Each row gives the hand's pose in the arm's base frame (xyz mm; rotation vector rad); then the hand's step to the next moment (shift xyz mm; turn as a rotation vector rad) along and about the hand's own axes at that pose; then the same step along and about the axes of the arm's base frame.
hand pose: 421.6 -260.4 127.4 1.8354 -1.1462 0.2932
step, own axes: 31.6 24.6 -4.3 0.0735 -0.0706 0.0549
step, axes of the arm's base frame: -1.7 -18.5 35.7 0.0825 -0.0769 -0.0261
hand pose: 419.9 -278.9 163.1 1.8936 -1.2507 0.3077
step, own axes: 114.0 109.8 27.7 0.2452 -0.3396 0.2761
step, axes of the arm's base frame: -45.4 -112.5 105.4 0.3427 -0.3085 -0.1976
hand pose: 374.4 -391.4 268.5 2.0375 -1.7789 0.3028
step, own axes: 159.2 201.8 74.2 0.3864 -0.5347 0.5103
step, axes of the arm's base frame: -180.7 -194.1 35.3 0.5316 -0.5197 -0.3782
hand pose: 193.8 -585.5 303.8 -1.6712 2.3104 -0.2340
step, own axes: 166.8 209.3 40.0 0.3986 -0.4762 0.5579
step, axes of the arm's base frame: -224.8 -90.2 -120.5 0.4904 -0.5111 -0.4419
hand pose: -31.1 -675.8 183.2 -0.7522 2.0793 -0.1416
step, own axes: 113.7 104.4 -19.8 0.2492 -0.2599 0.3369
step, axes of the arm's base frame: -110.8 17.2 -107.9 0.2798 -0.2910 -0.2831
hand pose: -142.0 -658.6 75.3 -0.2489 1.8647 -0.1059
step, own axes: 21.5 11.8 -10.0 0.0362 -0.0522 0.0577
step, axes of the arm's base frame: -17.0 6.1 -19.3 0.0507 -0.0559 -0.0409
